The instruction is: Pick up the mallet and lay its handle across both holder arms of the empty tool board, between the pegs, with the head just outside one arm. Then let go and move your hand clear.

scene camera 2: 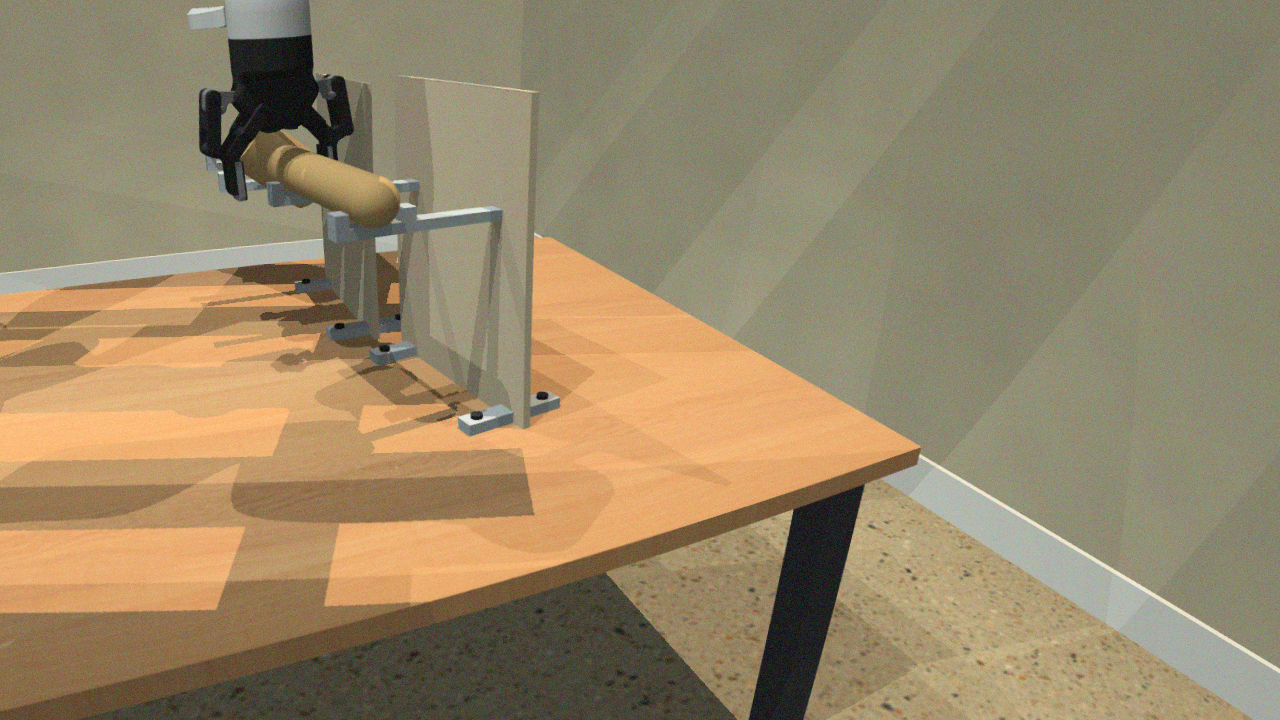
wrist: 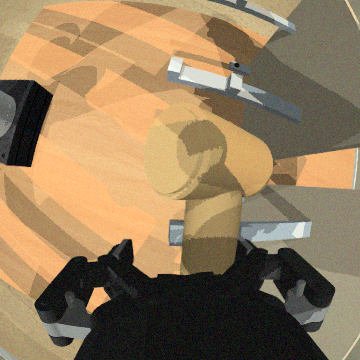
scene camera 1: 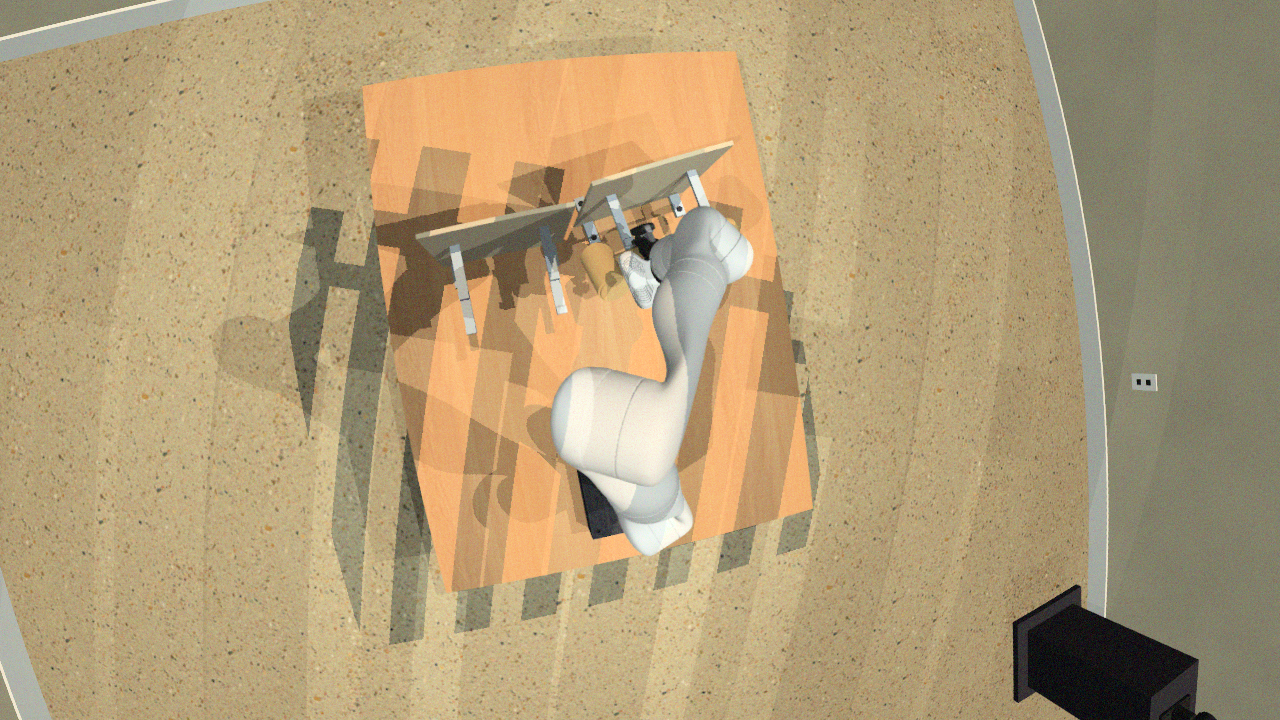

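Observation:
The wooden mallet [scene camera 1: 597,266] [scene camera 2: 330,183] [wrist: 207,153] rests on the arms of the tool board [scene camera 1: 653,179] [scene camera 2: 469,223] [wrist: 321,214] nearest camera 2. Its handle crosses one holder arm [wrist: 275,230], and its head sits just outside that arm, rolled onto its side. My gripper [scene camera 1: 640,240] [scene camera 2: 277,156] [wrist: 181,247] is open, with one finger on each side of the handle. The empty tool board [scene camera 1: 496,230] [scene camera 2: 360,116] [wrist: 314,78] stands beyond the head. Its two holder arms [scene camera 1: 462,295] [scene camera 1: 556,279] [wrist: 228,83] [wrist: 257,12] are bare.
Both boards stand upright on the wooden table [scene camera 2: 716,403] [scene camera 1: 555,97], bolted down by small feet [scene camera 2: 487,417]. The arm's black base [scene camera 1: 597,517] [wrist: 21,121] sits at the table's opposite edge. A black box [scene camera 1: 1100,662] stands on the floor.

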